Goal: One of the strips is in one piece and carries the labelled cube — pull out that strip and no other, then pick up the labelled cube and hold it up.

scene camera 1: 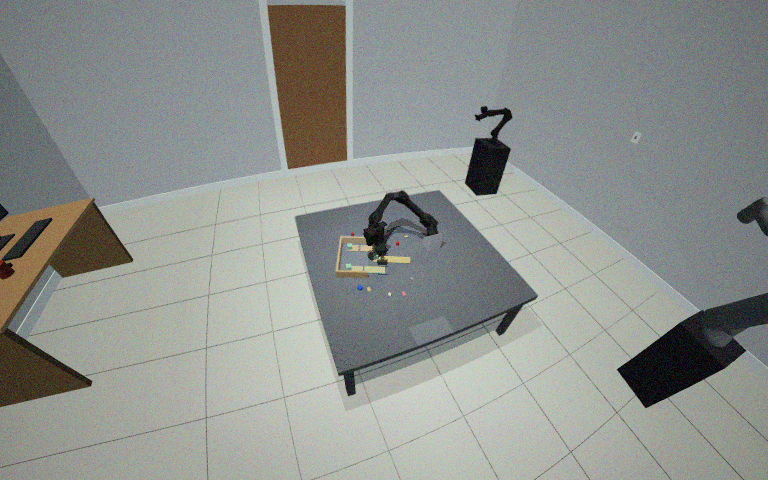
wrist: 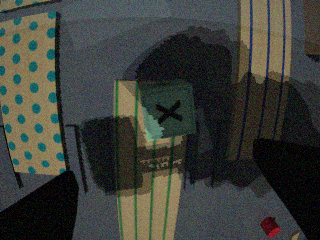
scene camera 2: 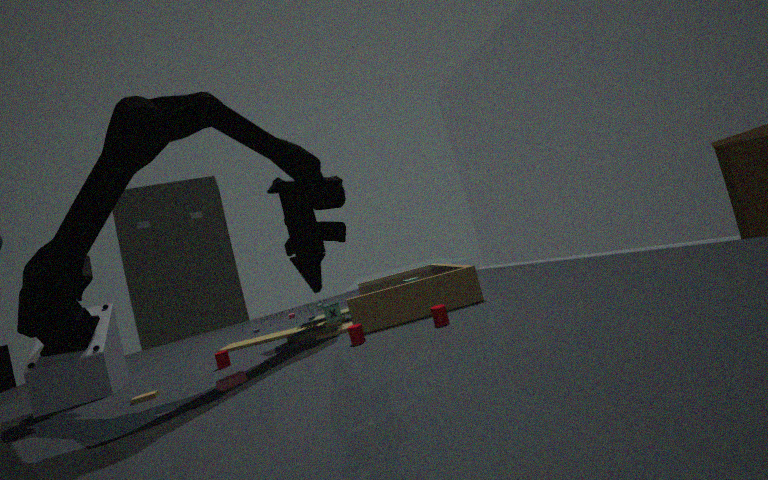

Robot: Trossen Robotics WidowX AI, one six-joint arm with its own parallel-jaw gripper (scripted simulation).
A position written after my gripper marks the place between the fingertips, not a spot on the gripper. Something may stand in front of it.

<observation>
My gripper [scene camera 2: 318, 290] is open, with nothing in its grasp. Also in view: a labelled cube [wrist: 168, 108].
My gripper shows as well in the wrist view [wrist: 168, 166].
</observation>
